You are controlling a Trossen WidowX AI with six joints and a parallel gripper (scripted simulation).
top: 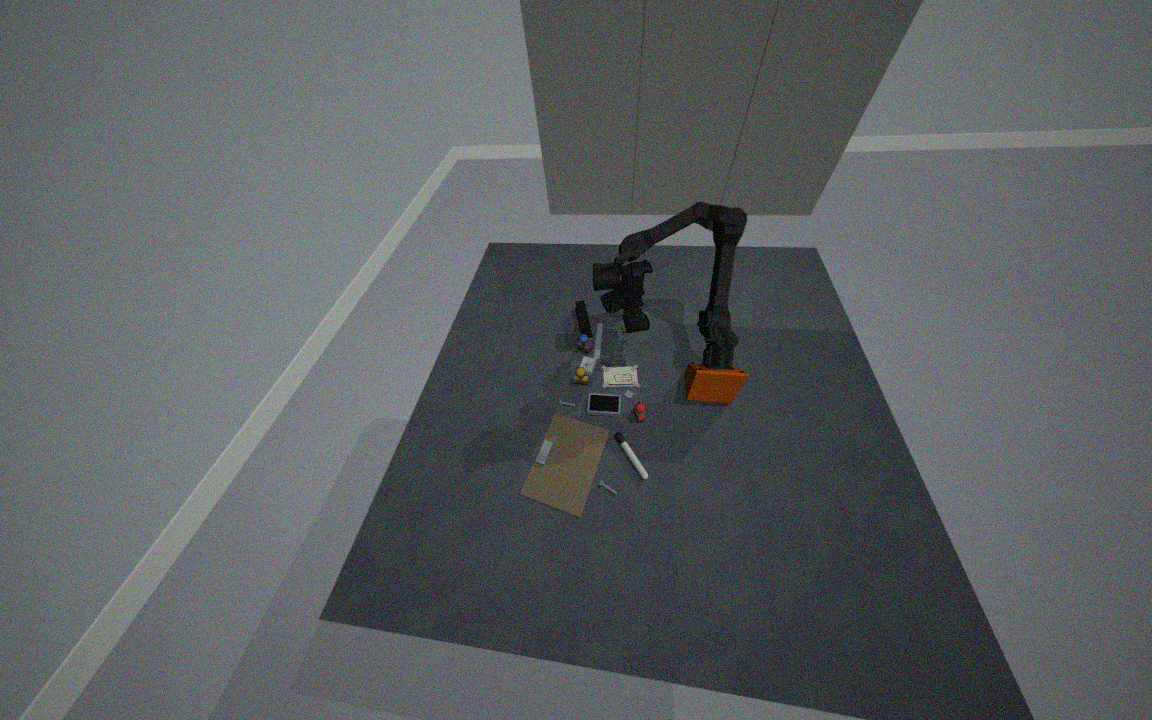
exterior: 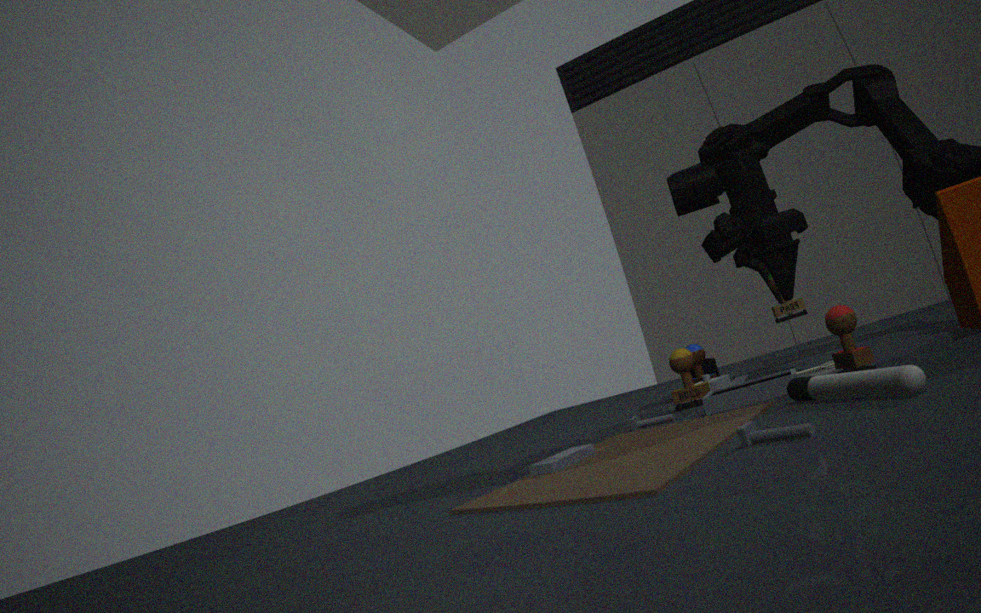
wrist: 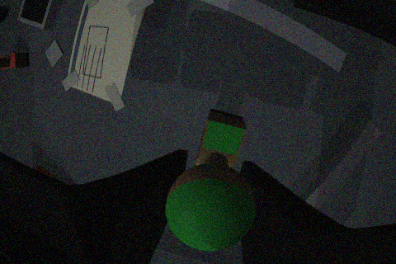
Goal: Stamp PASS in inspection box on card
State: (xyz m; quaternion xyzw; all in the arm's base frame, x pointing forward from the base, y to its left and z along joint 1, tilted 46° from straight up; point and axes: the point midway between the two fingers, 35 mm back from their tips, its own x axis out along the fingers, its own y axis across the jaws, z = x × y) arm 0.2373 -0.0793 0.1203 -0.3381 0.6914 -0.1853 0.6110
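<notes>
Right now the white card is 130 mm to the left of my gripper tip, 90 mm below it and 20 mm ahead of it. Round my gripper tip: black block (150 mm ahead, 80 mm to the right, 70 mm below); then green-knobbed PASS stamp (right at my gripper tip); then blue stamp (140 mm ahead, 70 mm below, 30 mm to the left).
</notes>
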